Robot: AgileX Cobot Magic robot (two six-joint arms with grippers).
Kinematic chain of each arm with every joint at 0, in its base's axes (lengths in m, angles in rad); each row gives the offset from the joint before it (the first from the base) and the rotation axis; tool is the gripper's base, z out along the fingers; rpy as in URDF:
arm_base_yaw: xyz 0 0 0.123 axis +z
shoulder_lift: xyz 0 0 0 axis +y
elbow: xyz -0.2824 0 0.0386 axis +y
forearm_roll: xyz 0.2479 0 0.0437 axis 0.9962 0 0.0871
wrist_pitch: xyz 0 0 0 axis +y
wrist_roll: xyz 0.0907 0 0.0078 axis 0.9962 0 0.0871
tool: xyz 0 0 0 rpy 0 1.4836 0
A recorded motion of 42 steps. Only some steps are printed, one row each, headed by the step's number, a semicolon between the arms.
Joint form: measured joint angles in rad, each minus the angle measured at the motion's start. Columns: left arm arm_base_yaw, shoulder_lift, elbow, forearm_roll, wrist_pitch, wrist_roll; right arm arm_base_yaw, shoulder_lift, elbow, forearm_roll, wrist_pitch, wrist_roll.
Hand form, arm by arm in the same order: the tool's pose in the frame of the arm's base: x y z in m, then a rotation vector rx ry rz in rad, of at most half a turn. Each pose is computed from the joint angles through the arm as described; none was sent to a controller.
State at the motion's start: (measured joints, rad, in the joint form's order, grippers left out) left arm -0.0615 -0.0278 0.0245 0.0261 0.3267 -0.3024; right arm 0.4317 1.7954 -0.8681 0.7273 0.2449 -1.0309
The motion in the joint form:
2: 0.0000 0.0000 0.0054 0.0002 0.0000 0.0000; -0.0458 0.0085 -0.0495 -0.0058 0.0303 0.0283
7: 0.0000 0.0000 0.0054 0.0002 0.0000 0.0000; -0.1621 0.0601 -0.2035 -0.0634 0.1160 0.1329
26: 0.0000 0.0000 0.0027 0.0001 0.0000 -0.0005; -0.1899 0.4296 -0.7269 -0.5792 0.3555 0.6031
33: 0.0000 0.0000 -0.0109 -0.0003 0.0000 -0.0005; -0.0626 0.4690 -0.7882 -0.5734 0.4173 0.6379
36: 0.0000 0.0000 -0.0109 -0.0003 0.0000 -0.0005; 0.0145 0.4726 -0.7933 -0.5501 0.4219 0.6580
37: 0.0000 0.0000 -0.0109 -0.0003 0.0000 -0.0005; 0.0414 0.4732 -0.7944 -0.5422 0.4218 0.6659
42: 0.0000 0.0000 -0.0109 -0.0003 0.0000 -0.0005; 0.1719 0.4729 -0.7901 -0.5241 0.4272 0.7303
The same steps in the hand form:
2: 0.0529 -0.0025 0.1750 -0.2020 1.8072 -0.2328; 0.3098 0.1436 0.1486 -0.9294 2.4023 0.2647
7: 0.0529 -0.0025 0.1750 -0.2020 1.8072 -0.2328; 0.3530 0.1182 0.1650 -0.7546 2.4305 0.2814
26: 0.0529 -0.0025 0.1759 -0.2022 1.8044 -0.2336; 0.4511 0.1191 0.1305 -0.7547 2.5978 0.0940
33: 0.0525 -0.0025 0.1805 -0.2010 1.7909 -0.2356; 0.4383 0.1788 0.1260 -0.8898 2.6012 0.1565
36: 0.0525 -0.0025 0.1805 -0.2010 1.7909 -0.2356; 0.4233 0.2135 0.1256 -0.9463 2.5884 0.2080
37: 0.0525 -0.0025 0.1805 -0.2010 1.7909 -0.2356; 0.4174 0.2253 0.1257 -0.9645 2.5829 0.2258
42: 0.0525 -0.0025 0.1805 -0.2010 1.7909 -0.2356; 0.3830 0.2779 0.1247 -1.0428 2.5771 0.2952

